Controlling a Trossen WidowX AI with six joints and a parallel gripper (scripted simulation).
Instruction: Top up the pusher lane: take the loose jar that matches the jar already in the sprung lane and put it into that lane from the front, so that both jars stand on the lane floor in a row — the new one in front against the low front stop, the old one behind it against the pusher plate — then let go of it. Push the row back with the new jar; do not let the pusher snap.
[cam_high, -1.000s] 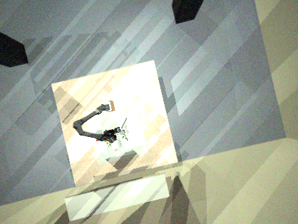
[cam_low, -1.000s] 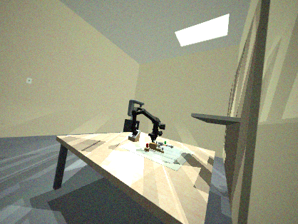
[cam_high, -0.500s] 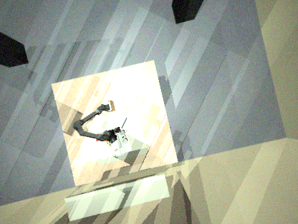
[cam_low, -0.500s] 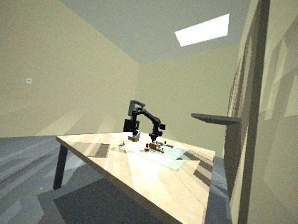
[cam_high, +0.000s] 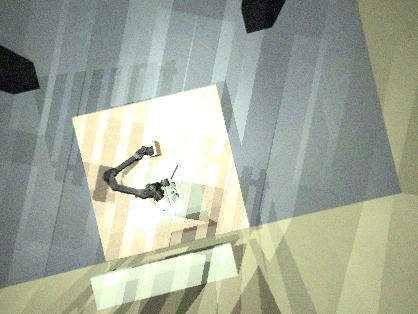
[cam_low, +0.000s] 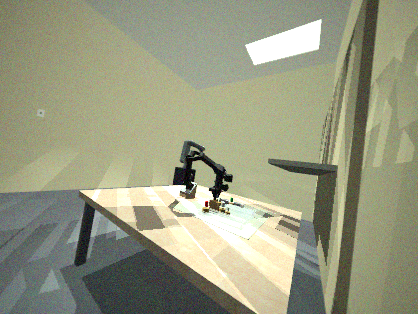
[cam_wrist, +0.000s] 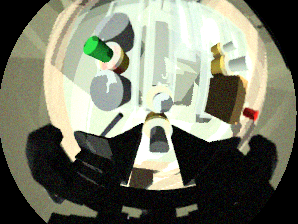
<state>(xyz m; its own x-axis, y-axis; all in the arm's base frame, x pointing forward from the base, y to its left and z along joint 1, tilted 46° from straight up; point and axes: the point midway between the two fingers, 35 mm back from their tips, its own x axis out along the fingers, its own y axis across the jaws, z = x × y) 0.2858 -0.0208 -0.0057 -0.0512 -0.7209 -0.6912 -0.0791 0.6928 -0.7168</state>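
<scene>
The brown box lies 6 cm ahead of my gripper tip, 12 cm to the right of it and 1 cm below it. Round my gripper tip: shelf: 55 cm ahead, 32 cm above.
</scene>
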